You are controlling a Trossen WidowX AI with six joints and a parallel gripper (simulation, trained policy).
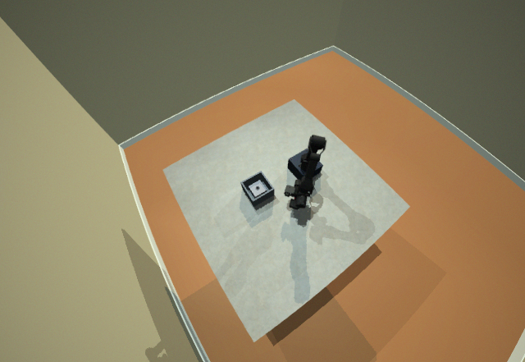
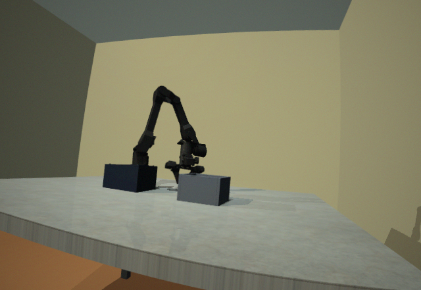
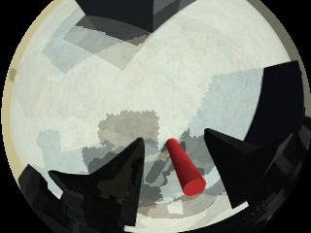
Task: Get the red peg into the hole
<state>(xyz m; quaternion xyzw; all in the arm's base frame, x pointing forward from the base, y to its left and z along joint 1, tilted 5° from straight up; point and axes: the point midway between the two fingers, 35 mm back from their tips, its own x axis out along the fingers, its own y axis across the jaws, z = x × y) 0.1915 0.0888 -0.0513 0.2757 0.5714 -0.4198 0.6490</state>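
My gripper tip is 130 mm short of the dark box, 200 mm to the left of it and 10 mm above it. The rest, counted from my gripper tip: red peg 10 mm behind, 10 mm to the left, 10 mm above.
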